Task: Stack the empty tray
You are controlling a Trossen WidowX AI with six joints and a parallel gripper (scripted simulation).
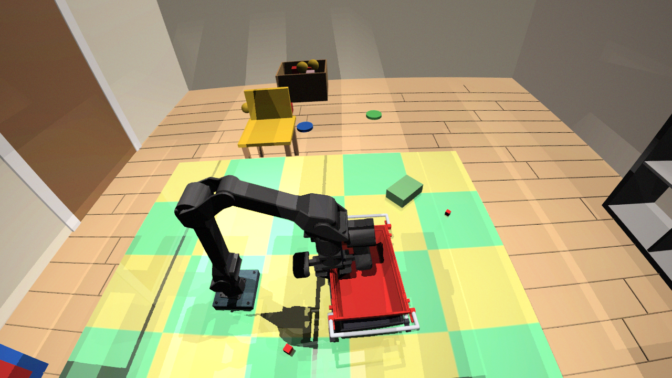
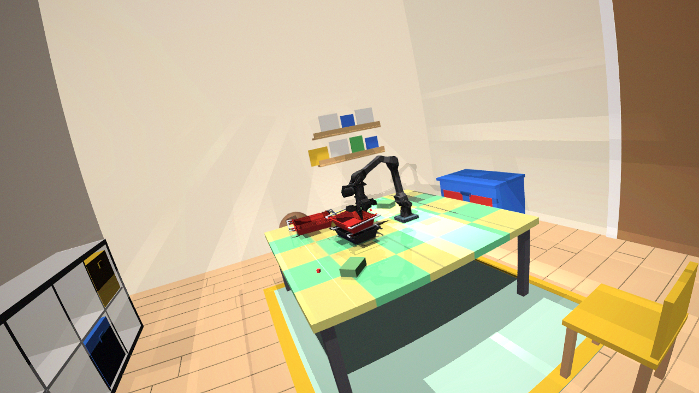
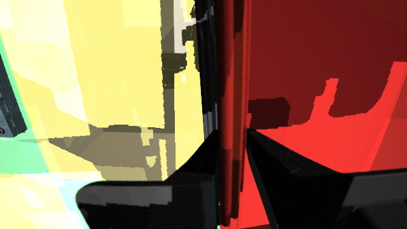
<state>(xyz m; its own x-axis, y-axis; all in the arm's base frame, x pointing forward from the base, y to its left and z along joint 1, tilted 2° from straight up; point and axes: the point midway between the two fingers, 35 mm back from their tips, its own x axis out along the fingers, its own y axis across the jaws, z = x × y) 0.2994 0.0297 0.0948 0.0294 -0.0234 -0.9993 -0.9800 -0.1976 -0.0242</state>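
Right now my gripper tip is 7 cm short of the red tray, 3 cm below it and 2 cm to the right of it.
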